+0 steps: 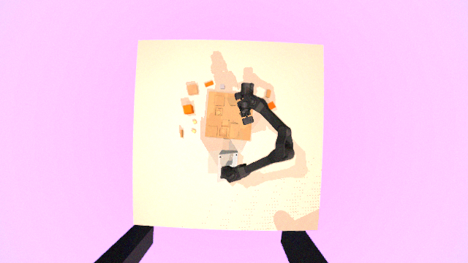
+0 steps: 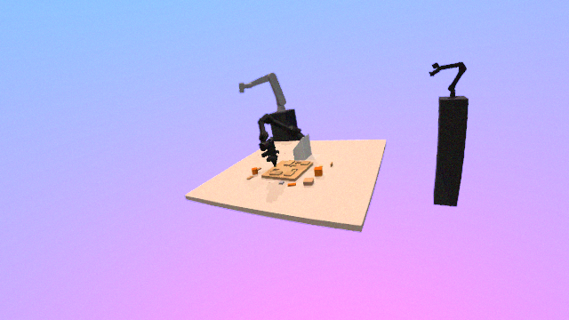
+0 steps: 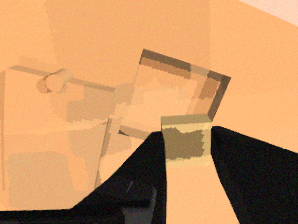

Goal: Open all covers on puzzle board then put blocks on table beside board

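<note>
My gripper tip is 10 cm to the right of the tan puzzle board, 4 cm past it and 4 cm above it. Round my gripper tip: orange bar (24 cm to the left, 16 cm ahead, 5 cm below); orange cube (35 cm to the left, 3 cm below, 2 cm behind).
</note>
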